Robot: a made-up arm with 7 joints.
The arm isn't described. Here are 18 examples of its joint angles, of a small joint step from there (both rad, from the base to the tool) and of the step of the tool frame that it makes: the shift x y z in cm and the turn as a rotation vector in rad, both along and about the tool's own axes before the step.
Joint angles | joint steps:
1: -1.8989 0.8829 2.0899 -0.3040 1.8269 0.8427 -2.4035 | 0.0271 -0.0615 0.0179 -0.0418 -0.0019 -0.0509 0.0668
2: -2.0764 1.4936 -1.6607 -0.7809 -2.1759 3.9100 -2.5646 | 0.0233 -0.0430 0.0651 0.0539 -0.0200 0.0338 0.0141
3: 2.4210 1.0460 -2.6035 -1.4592 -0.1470 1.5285 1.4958 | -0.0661 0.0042 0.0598 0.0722 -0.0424 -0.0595 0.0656
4: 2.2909 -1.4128 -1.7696 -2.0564 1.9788 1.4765 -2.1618 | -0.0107 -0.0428 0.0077 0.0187 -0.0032 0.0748 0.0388
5: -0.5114 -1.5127 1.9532 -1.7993 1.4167 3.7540 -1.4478 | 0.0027 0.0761 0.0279 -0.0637 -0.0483 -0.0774 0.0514
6: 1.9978 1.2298 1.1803 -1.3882 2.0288 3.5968 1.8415 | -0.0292 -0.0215 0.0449 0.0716 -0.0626 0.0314 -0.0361
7: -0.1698 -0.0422 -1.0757 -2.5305 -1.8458 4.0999 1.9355 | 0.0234 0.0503 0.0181 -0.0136 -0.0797 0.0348 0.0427
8: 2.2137 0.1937 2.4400 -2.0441 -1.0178 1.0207 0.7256 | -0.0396 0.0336 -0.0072 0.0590 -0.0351 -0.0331 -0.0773
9: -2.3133 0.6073 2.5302 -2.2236 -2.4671 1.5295 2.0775 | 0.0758 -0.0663 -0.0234 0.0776 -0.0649 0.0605 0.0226
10: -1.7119 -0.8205 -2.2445 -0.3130 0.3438 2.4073 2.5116 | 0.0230 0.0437 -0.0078 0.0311 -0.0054 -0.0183 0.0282
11: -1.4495 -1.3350 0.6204 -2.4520 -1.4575 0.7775 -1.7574 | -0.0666 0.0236 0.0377 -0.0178 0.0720 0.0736 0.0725
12: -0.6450 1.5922 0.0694 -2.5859 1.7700 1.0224 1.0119 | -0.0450 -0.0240 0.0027 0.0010 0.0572 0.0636 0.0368
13: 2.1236 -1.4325 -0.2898 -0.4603 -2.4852 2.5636 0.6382 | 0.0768 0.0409 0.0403 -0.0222 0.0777 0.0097 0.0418
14: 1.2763 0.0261 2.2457 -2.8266 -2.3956 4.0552 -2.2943 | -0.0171 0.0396 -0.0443 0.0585 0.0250 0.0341 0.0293
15: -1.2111 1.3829 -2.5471 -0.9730 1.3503 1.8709 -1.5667 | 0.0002 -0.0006 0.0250 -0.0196 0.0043 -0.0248 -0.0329
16: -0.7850 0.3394 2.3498 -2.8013 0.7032 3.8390 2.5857 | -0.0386 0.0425 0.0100 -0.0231 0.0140 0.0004 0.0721
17: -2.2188 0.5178 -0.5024 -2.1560 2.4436 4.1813 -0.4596 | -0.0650 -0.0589 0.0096 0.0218 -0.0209 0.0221 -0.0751
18: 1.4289 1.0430 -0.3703 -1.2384 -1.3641 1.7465 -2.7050 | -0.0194 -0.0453 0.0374 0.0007 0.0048 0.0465 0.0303
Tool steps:
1: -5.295 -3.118 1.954 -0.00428 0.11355 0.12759
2: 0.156 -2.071 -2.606 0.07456 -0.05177 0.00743
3: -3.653 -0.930 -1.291 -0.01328 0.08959 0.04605
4: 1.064 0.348 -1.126 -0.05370 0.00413 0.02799
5: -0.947 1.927 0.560 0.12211 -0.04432 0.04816
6: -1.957 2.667 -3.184 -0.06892 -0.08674 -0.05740
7: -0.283 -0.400 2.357 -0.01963 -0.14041 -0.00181
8: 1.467 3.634 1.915 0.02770 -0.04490 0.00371
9: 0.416 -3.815 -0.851 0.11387 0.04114 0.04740
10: -2.586 3.109 -0.867 -0.02314 -0.02829 -0.01849
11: 1.347 0.957 -3.059 -0.04215 -0.03315 -0.00161
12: -1.079 0.848 -0.223 0.04687 -0.03949 -0.01770
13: -1.370 -5.452 -0.754 0.14846 -0.04888 0.12833
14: 0.902 -0.062 -2.704 0.08886 -0.07214 0.03415
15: -0.517 -0.157 1.176 0.04902 0.01418 -0.01318
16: 0.330 -1.744 -0.893 0.01547 0.00215 0.11910
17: 3.604 -1.734 0.393 -0.01124 -0.02427 -0.00957
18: 0.500 -2.816 -0.269 -0.06244 -0.04699 0.07163
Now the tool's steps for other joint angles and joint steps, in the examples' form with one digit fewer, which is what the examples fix.
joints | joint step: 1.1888 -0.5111 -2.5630 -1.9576 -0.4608 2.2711 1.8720 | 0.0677 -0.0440 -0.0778 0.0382 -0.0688 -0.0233 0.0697
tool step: -0.27 -1.54 2.29 -0.0261 0.0717 0.0340
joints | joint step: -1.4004 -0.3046 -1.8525 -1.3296 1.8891 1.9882 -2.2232 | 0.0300 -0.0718 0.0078 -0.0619 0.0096 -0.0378 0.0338
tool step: -4.20 0.09 -1.94 0.0001 0.0490 0.1516
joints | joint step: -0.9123 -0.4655 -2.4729 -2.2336 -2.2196 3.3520 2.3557 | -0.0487 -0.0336 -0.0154 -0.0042 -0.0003 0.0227 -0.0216
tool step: 0.38 3.20 -0.03 0.0026 -0.0189 0.0488
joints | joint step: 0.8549 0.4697 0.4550 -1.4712 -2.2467 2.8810 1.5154 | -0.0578 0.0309 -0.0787 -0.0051 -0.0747 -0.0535 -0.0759
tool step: -6.03 4.47 2.36 -0.1307 -0.0981 -0.1533
